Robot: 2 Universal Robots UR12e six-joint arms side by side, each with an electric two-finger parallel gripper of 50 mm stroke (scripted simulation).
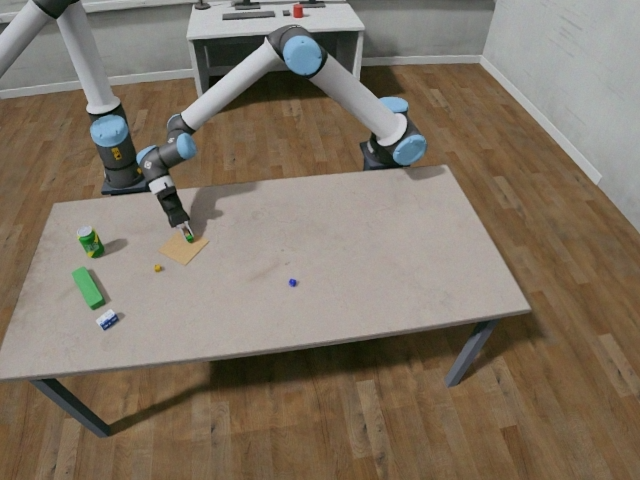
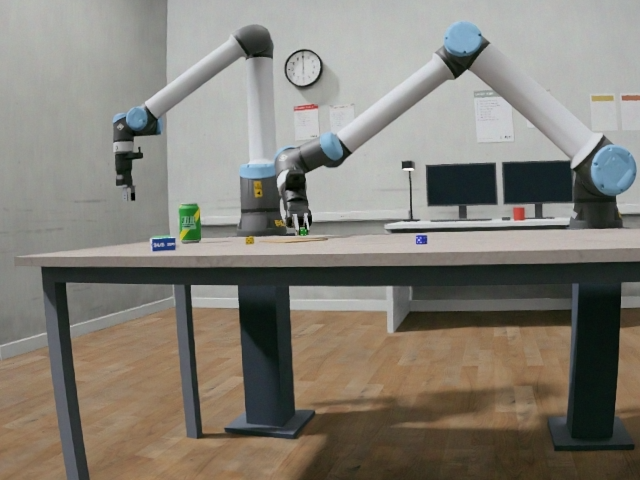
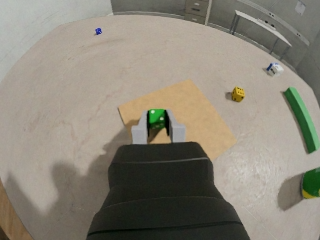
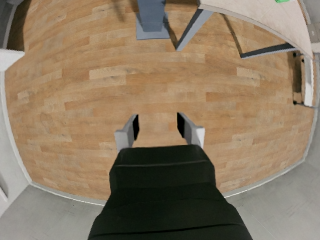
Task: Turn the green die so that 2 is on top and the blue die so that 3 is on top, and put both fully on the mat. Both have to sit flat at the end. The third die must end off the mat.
Observation:
The pictures show: the left gripper, the right gripper, a tan mat and a long green block.
The left gripper shows as well in image 1 and in image 3.

